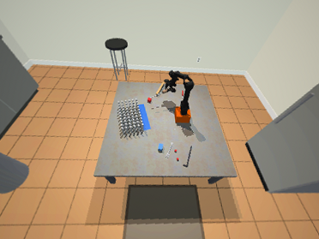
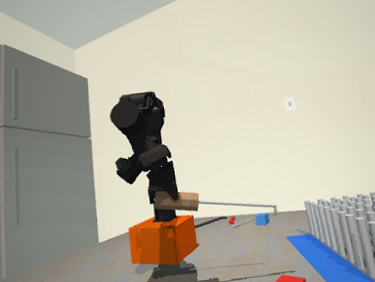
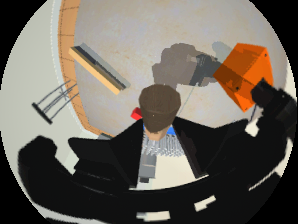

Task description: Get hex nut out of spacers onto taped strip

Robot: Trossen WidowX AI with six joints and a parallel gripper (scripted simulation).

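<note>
My gripper tip is 260 mm short of the blue taped strip, 240 mm to the right of it and 190 mm above it. Also, from my gripper tip: red-handled tool (250 mm behind, 180 mm below, 120 mm to the right); then red cube (200 mm ahead, 170 mm below, 10 mm to the right); then wooden-handled tool (90 mm ahead, 40 mm to the left, 20 mm below).
</note>
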